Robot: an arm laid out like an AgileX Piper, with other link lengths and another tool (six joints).
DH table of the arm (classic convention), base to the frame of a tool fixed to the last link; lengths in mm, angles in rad. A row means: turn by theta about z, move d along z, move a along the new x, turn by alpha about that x. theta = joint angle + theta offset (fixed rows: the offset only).
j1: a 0, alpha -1.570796, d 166.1, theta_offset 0
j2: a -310.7, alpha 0, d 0, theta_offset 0.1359
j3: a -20.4, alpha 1.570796, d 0, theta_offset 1.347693
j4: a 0, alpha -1.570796, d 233.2, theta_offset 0
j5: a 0, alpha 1.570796, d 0, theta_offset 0
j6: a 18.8, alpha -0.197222, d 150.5, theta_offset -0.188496
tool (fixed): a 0, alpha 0, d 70.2, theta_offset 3.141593
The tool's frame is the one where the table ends.
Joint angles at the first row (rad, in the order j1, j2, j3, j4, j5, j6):
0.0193 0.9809 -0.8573 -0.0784 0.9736 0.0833
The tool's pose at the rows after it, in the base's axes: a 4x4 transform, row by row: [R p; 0 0 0 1], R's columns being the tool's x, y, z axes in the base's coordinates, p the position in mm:
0.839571 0.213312 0.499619 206.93; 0.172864 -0.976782 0.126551 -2.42; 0.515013 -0.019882 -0.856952 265.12; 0 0 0 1
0.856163 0.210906 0.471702 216.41; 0.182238 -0.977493 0.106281 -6.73; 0.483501 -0.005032 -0.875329 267.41; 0 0 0 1
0.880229 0.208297 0.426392 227.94; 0.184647 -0.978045 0.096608 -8.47; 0.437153 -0.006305 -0.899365 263.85; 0 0 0 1
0.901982 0.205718 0.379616 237.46; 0.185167 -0.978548 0.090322 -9.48; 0.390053 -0.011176 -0.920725 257.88; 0 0 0 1
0.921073 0.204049 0.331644 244.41; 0.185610 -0.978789 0.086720 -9.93; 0.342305 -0.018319 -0.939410 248.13; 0 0 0 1
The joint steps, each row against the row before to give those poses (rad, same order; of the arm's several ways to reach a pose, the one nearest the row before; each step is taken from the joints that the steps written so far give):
0.0000 0.0359 -0.0362 -0.0154 0.0023 0.0001
-0.0001 0.0553 -0.0499 -0.0215 0.0276 -0.0001
0.0001 0.0738 -0.0460 -0.0085 0.0239 0.0001
-0.0001 0.0672 -0.0358 -0.0048 0.0206 -0.0001
0.0001 0.0595 -0.0173 -0.0024 0.0095 0.0001

